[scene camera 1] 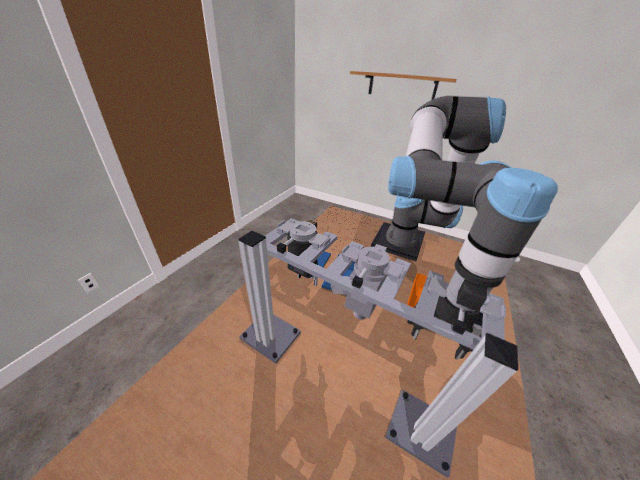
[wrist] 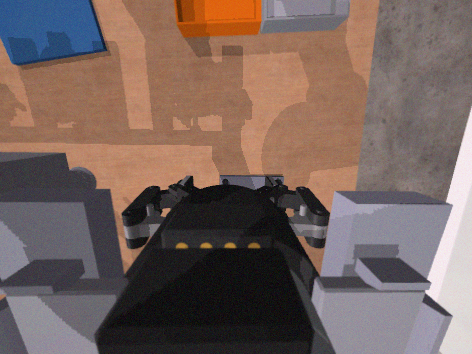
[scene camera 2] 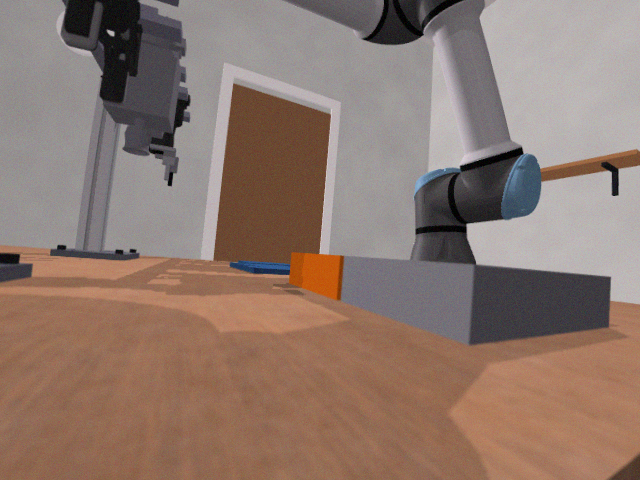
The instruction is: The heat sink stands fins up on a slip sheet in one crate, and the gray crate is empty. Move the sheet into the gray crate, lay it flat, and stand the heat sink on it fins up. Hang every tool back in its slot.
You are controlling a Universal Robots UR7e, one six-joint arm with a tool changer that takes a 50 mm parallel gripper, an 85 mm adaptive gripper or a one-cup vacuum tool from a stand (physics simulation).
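Places are measured from the arm's base along level axes (x right, y ahead, z up), in metres.
Pixels of known places: arm's base, origin of its link: (scene camera 1: 401, 238).
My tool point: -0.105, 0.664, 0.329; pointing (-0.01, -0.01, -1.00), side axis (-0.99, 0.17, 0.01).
For each thing: its top centre in the pictures, then the offset to it from my tool point, as dx, dy, dz. "spot": a spot on its surface instead.
- gray crate, centre of its top: (scene camera 2: 472, 265) -0.174, -0.305, -0.318
- orange crate, centre of its top: (scene camera 2: 375, 259) (scene camera 1: 431, 294) -0.034, -0.320, -0.318
- vacuum tool, centre of its top: (scene camera 2: 157, 36) (scene camera 1: 370, 251) +0.187, -0.036, +0.004
- flat blue tray, centre of its top: (scene camera 2: 286, 267) (scene camera 1: 350, 274) +0.269, -0.338, -0.351
- stand's right post, a spot on its surface: (scene camera 1: 454, 400) spot: -0.015, +0.140, -0.118
The black adaptive gripper (scene camera 1: 438, 341) (wrist: 230, 182) is at the arm's wrist in the right-hand slot of the tool stand (scene camera 1: 256, 294) (wrist: 385, 235); its fingers are spread open with nothing between them. The gray crate (scene camera 2: 413, 289) (wrist: 305, 24) stands on the table beyond the stand, side by side with the orange crate (scene camera 1: 417, 290) (scene camera 2: 323, 273) (wrist: 220, 29). Most of both crates' insides is hidden or out of view. The heat sink and slip sheet do not show. The vacuum tool (scene camera 1: 360, 304) (scene camera 2: 149, 77) hangs in the middle slot, the parallel gripper (scene camera 1: 302, 266) in the left slot.
A flat blue tray (scene camera 1: 324, 259) (scene camera 2: 263, 267) (wrist: 55, 35) lies to the left of the orange crate in the wrist view. The stand's right post (scene camera 1: 454, 400) rises close to the arm's wrist. The stand's brackets flank the gripper on both sides.
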